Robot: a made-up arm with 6 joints. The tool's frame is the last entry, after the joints.
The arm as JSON. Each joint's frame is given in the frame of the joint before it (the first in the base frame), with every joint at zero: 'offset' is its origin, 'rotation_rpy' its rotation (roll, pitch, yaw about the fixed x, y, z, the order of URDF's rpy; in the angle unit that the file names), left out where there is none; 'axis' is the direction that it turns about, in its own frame. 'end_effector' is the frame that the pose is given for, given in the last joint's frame.
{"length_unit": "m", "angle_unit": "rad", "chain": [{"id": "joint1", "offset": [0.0, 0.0, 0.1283], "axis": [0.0, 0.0, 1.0]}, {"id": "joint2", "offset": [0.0, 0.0, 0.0], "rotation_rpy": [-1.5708, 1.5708, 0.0], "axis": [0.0, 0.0, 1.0]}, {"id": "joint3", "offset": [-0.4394, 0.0, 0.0], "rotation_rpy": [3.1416, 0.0, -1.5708], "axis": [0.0, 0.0, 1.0]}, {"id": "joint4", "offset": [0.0, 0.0, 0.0], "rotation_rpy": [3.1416, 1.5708, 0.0], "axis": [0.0, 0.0, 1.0]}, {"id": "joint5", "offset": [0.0, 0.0, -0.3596], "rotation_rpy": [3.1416, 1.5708, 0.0], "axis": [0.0, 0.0, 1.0]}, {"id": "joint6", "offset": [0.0, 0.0, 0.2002], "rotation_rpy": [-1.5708, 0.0, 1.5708], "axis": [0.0, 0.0, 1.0]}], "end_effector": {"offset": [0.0, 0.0, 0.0], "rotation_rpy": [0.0, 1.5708, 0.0]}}
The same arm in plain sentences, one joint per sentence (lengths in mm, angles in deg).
The arm has six revolute joints in a row. What follows holds with every joint at zero, and every direction is one of the base frame's.
Joint 1 is mounted 128.3 mm along +z from the base frame's origin and turns about +z.
Joint 2 is mounted at the same point as joint 1 and turns about +y.
Joint 3 is mounted 439.4 mm along +z from joint 2 and turns about -y.
Joint 4 is mounted at the same point as joint 3 and turns about -x.
Joint 5 is mounted 359.6 mm along +x from joint 4 and turns about -y.
Joint 6 is mounted 200.2 mm along -y from joint 5 and turns about -x.
The tool frame, which is the frame that the pose is given for, is mounted at the same point as joint 6; its axes are the base frame's turned by roll 0, pitch 0 and yaw 0 deg (as in URDF: about the fixed x, then y, then z).

